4 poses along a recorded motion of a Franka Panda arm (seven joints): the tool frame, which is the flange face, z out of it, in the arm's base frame.
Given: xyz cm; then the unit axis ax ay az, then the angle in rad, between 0 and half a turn.
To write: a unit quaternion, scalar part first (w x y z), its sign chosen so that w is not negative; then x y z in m. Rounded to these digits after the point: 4 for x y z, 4 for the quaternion.
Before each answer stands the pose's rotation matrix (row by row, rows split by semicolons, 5 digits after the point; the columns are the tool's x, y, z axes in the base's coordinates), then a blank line. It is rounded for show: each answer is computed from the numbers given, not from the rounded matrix.
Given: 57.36 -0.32 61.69 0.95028 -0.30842 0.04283 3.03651
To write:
0.80662 -0.58905 0.04883; -0.58007 -0.80476 -0.12602; 0.11353 0.07333 -0.99083

0.0525 0.9490 -0.3080 0.0428 0.5736 -0.0032 0.6169
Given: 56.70 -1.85 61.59 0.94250 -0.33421 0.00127 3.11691
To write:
0.77664 -0.62992 -0.00585; -0.62986 -0.77634 -0.02411; 0.01064 0.02241 -0.99969

0.0123 0.9424 -0.3342 0.0013 0.5670 -0.0185 0.6159
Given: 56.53 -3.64 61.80 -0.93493 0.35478 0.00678 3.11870
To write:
0.74821 -0.66345 -0.00455; -0.66314 -0.74804 0.02621; -0.02080 -0.01659 -0.99965

0.0114 -0.9349 0.3548 0.0068 0.5653 -0.0364 0.6180
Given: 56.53 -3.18 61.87 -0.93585 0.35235 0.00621 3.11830
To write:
0.75166 -0.65955 -0.00342; -0.65926 -0.75146 0.02617; -0.01983 -0.01742 -0.99965

0.0116 -0.9358 0.3523 0.0062 0.5653 -0.0318 0.6187
